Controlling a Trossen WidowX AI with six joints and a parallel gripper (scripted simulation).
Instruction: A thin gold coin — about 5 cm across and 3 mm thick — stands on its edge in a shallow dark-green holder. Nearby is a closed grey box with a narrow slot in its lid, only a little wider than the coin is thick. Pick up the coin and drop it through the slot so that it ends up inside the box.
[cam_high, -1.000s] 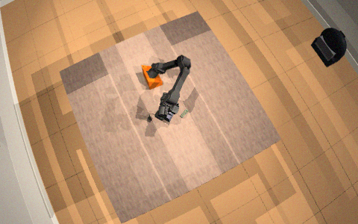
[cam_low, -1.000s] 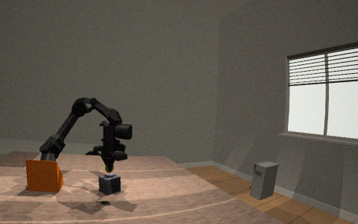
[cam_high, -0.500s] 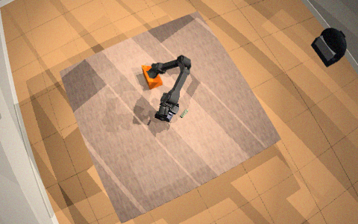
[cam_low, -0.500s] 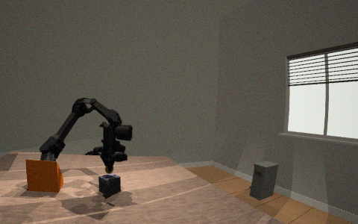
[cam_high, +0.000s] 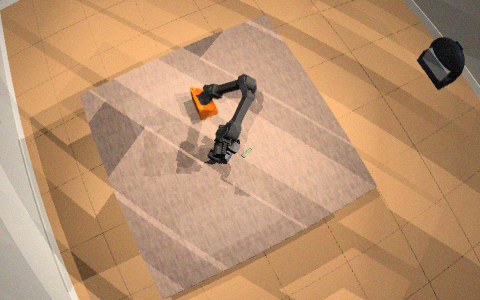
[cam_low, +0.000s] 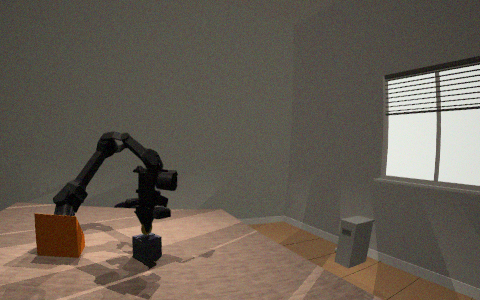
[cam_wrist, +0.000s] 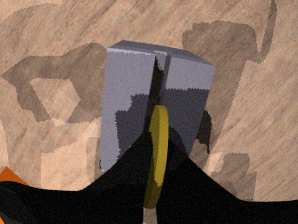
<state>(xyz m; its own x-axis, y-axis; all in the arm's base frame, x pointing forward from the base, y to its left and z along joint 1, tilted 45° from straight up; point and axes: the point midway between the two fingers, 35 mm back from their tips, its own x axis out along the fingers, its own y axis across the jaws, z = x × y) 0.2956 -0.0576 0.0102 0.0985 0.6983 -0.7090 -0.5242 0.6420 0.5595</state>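
Right now my gripper tip is 10 mm below the gold coin.
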